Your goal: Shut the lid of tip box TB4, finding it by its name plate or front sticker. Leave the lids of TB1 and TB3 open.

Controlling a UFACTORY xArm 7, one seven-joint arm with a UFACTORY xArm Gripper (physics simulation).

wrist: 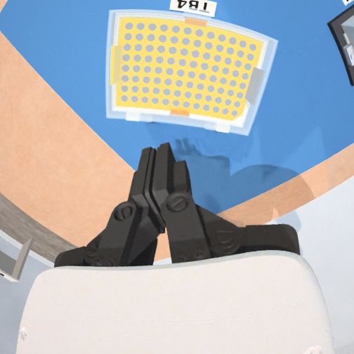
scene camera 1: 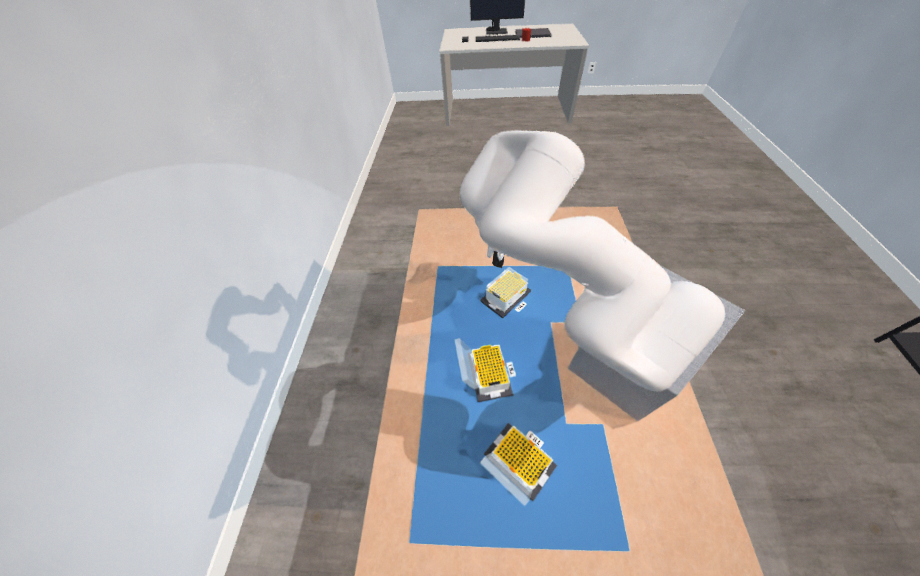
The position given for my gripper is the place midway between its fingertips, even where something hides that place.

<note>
In view: my gripper (wrist: 163, 163) and a blue mat (wrist: 296, 126).
</note>
